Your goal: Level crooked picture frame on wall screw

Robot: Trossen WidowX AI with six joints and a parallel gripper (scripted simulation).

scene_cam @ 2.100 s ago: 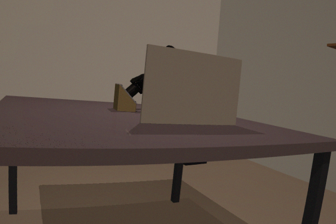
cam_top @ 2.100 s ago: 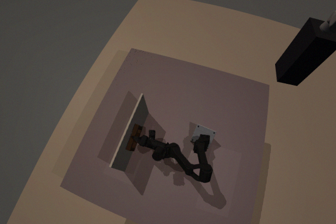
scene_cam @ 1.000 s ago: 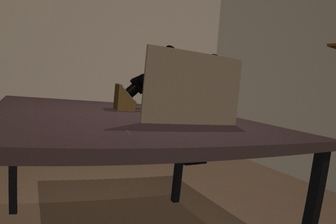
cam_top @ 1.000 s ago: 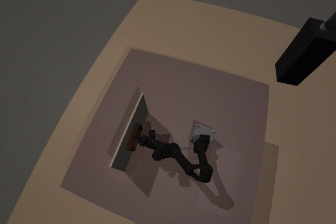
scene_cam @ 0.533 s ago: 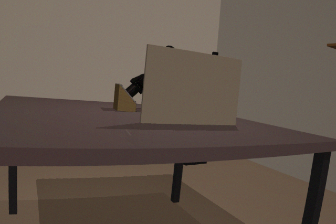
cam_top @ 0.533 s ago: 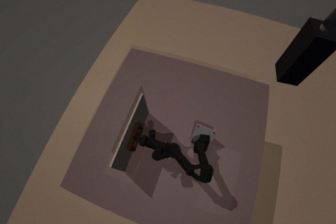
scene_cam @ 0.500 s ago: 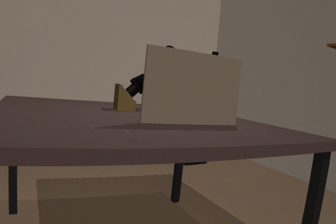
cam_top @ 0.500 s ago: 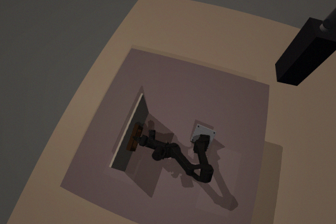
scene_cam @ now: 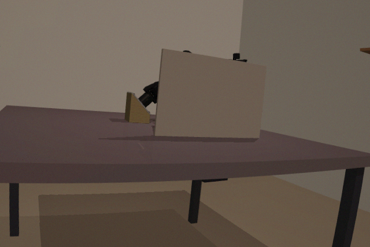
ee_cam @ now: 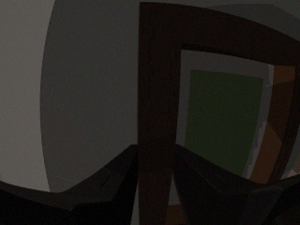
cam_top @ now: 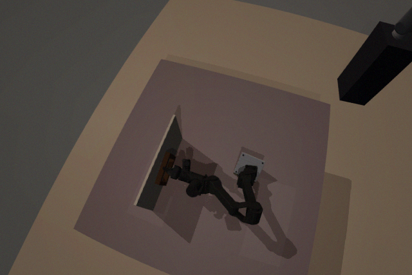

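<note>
My gripper tip is now 5 cm above the picture frame, 1 cm to the left of it and 1 cm short of it. Also, from my gripper tip: wall panel 6 cm below, 2 cm to the right, 2 cm ahead.
</note>
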